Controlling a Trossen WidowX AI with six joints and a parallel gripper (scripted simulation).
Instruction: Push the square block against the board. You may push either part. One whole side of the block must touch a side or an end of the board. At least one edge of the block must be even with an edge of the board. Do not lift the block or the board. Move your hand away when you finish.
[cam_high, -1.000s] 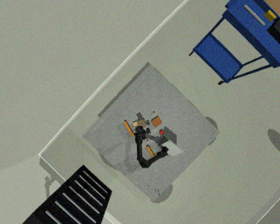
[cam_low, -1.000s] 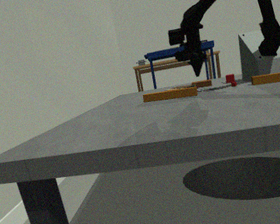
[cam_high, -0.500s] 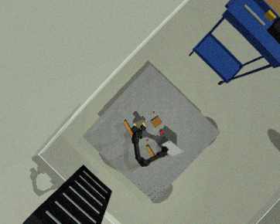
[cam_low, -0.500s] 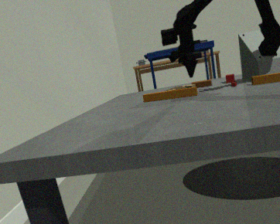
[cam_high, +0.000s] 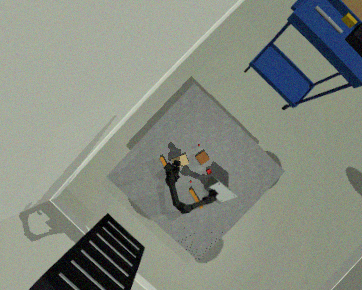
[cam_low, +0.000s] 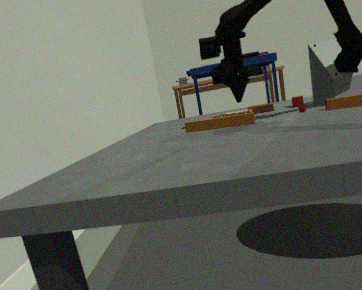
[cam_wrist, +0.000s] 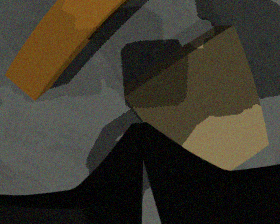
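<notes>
Right now my gripper tip is 26 cm to the left of the square tan block, 10 cm past it and 5 cm above it. From my gripper tip the other things lie so: small red cube (24 cm behind, 22 cm to the right, 5 cm below).
</notes>
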